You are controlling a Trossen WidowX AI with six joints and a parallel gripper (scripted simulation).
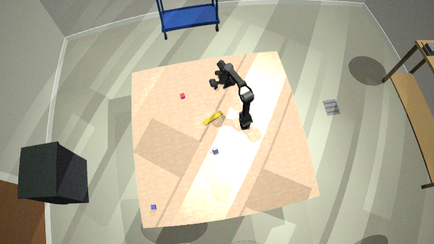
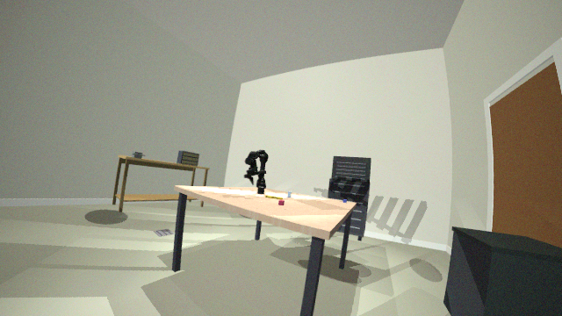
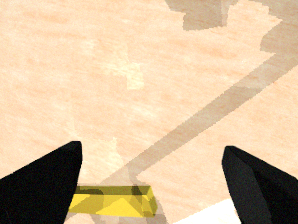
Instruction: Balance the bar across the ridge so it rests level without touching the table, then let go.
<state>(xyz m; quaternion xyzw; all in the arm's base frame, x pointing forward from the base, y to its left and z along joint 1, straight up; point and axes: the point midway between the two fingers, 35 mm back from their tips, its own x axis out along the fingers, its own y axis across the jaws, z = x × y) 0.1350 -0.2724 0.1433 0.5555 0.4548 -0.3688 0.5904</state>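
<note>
Right now the yellow bar is 80 mm ahead of my gripper tip, 170 mm to the left of it and 100 mm below it. From my gripper tip the other things lie so: blue cube: 590 mm ahead, 770 mm to the left, 90 mm below; red cube: 270 mm ahead, 40 mm to the right, 90 mm below.
</note>
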